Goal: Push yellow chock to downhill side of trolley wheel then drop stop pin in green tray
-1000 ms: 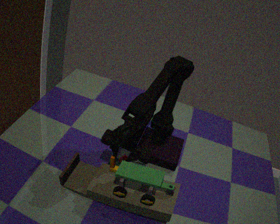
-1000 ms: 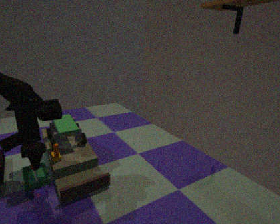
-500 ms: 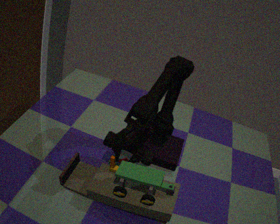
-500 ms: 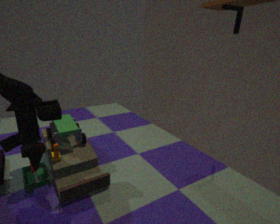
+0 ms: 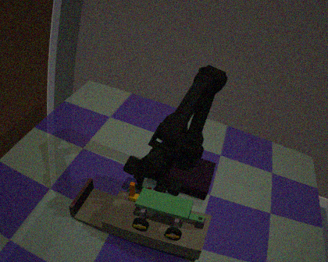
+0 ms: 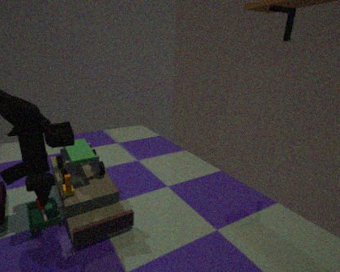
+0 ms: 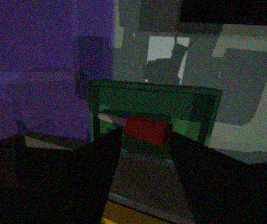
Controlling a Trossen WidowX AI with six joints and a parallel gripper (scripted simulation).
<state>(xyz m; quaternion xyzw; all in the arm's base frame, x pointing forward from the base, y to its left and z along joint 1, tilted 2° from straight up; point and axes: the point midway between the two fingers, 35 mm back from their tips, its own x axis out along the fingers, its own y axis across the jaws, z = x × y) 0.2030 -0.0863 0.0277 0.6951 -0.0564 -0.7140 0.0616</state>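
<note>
Now: the red-headed stop pin 2 cm to the right of my gripper tip and 1 cm below it. Round my gripper tip: yellow chock: 7 cm ahead, 1 cm to the right, 4 cm above; raised lip: 12 cm ahead, 18 cm to the right, 1 cm below; trolley: 12 cm ahead, 8 cm to the left, 7 cm above.
</note>
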